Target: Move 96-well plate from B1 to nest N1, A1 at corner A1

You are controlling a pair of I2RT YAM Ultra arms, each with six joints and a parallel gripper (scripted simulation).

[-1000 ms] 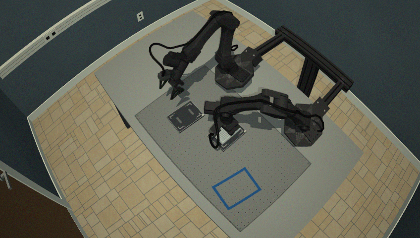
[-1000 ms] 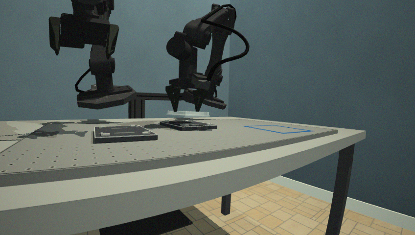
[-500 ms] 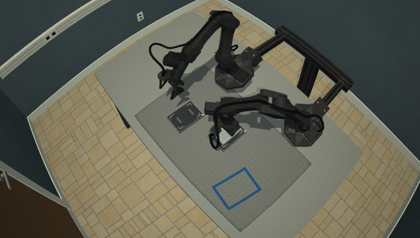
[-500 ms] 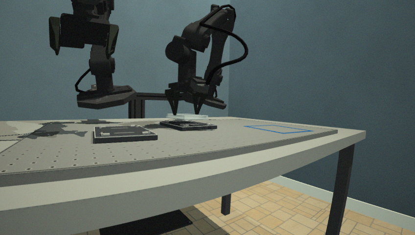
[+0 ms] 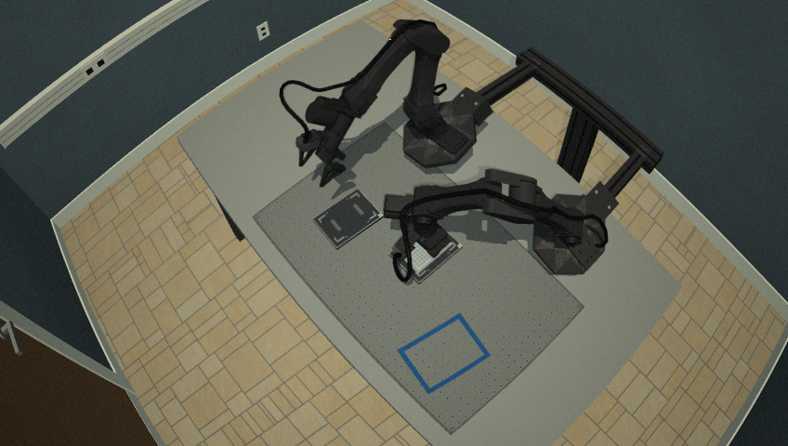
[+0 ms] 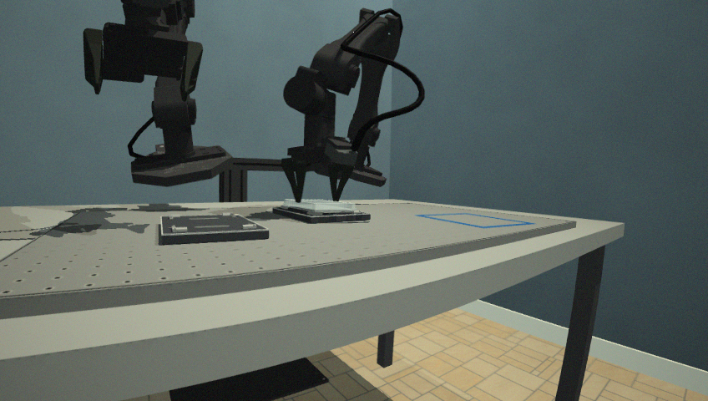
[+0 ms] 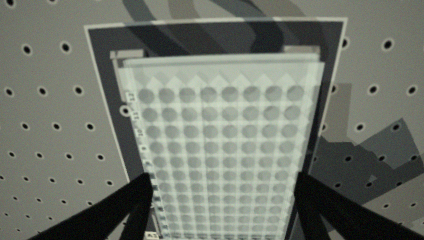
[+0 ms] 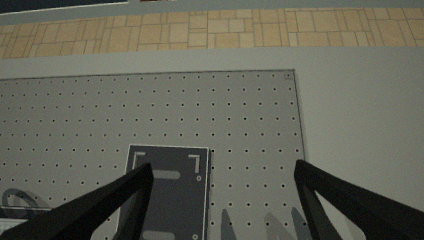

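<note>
Now: the A1 label 7 cm behind my left hand, 6 cm to the left of it and 2 cm below it. The rest, counted from my left hand: 96-well plate (1 cm below).
My right hand is 31 cm to the right of the 96-well plate, 15 cm above it and 10 cm past it. Also, from my right hand: A1 label: 38 cm to the left, 18 cm behind, 16 cm below.
</note>
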